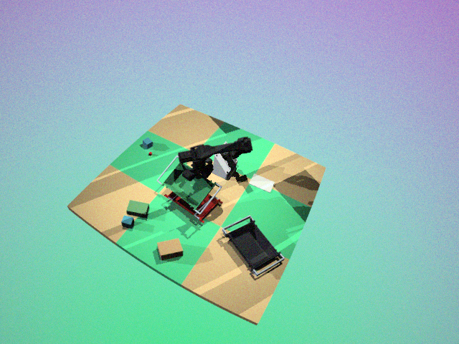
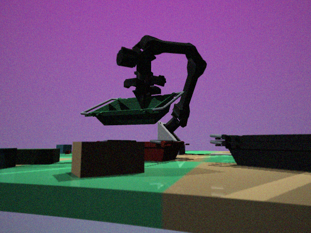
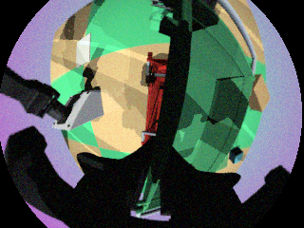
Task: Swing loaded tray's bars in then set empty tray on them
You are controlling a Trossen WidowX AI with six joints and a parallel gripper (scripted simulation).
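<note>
My gripper tip is now 7 cm short of the green tray and 2 cm to the left of it. The rest, counted from my gripper tip: brown box 40 cm ahead, 15 cm below, 4 cm to the left; then flat green block 26 cm ahead, 25 cm to the right, 16 cm below; then white flat plate 32 cm to the left, 32 cm behind, 18 cm below.
</note>
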